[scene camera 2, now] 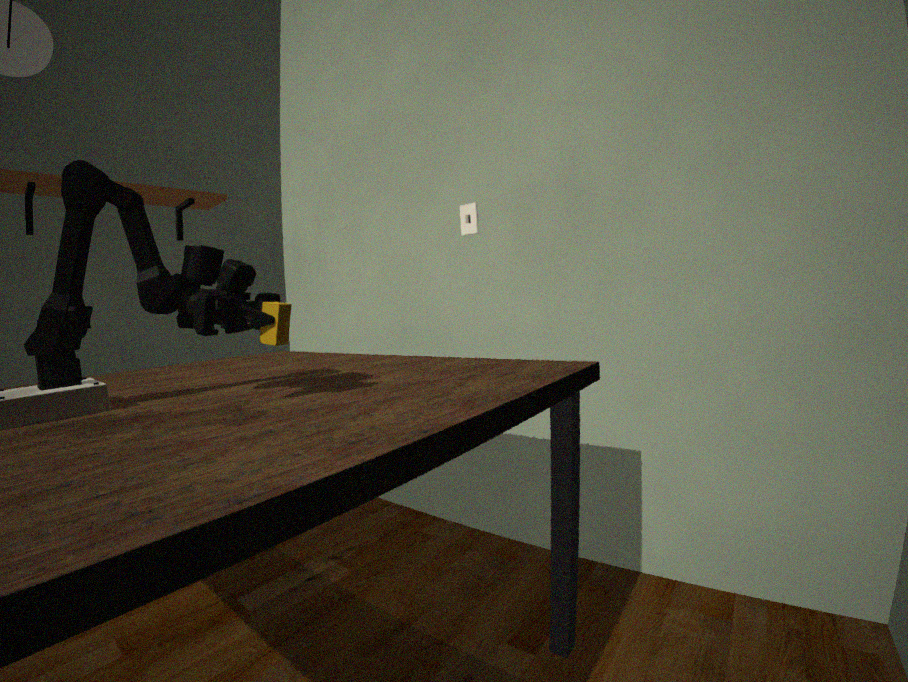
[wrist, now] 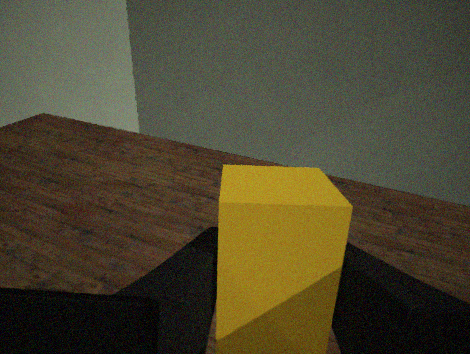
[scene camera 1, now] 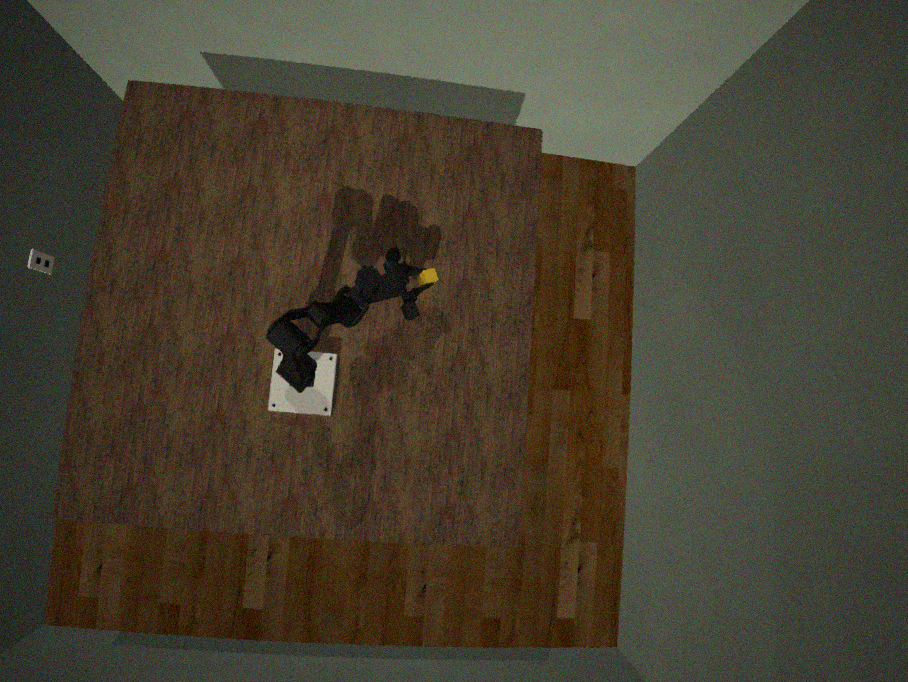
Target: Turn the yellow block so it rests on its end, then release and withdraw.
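The yellow block (scene camera 1: 428,276) (scene camera 2: 274,323) (wrist: 282,250) is held in the air above the table top, with its long side close to upright in the second scene view. My gripper (scene camera 1: 424,278) (scene camera 2: 268,320) (wrist: 267,241) is shut on the block, one dark finger on each side of it. The gripper reaches out nearly level. In the second scene view there is a gap between the block's lower end and the table surface. The lower part of the block is cut off at the bottom of the wrist view.
The wooden table (scene camera 1: 440,440) (scene camera 2: 293,447) (wrist: 100,200) lies below the arm. The arm's white base plate (scene camera 1: 319,400) (scene camera 2: 55,403) stands on it. The arm casts shadows on the table. A wall shelf (scene camera 2: 157,194) is behind the arm, and a wall stands beyond the table's far edge.
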